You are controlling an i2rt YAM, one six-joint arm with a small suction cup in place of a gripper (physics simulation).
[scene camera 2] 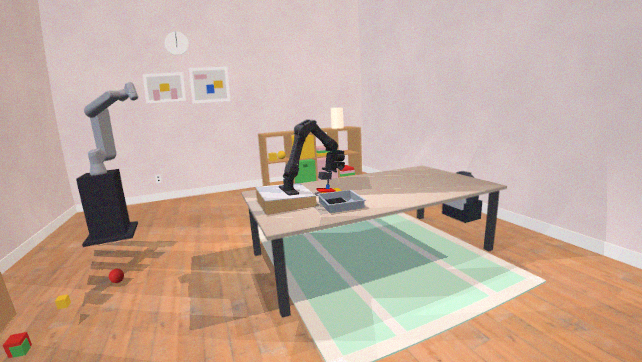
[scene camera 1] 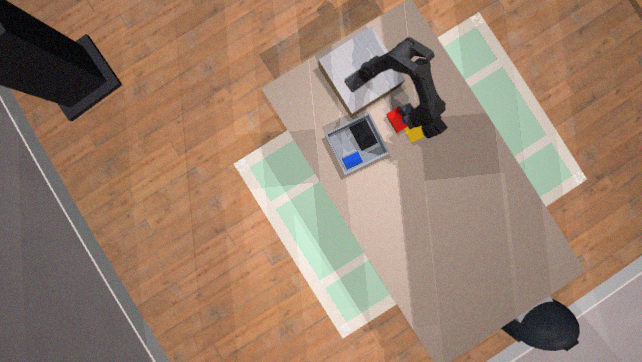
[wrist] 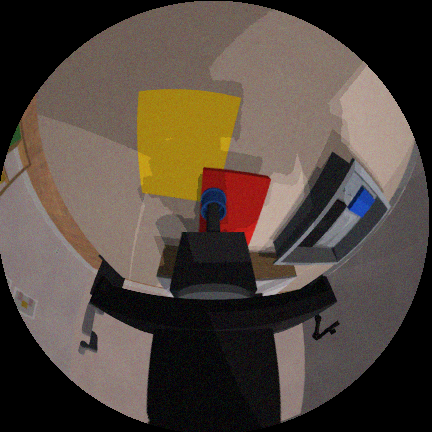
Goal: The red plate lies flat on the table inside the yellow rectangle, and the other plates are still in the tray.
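Note:
In the wrist view I see my suction cup [wrist: 212,194] holding a red plate [wrist: 245,192], and the plate touches nothing else; a grey tray [wrist: 339,179] is visible there too. Scene camera 1 shows me the tray [scene camera 1: 341,139]. I can see it through scene camera 2 as well, where the tray [scene camera 2: 353,201] also appears.

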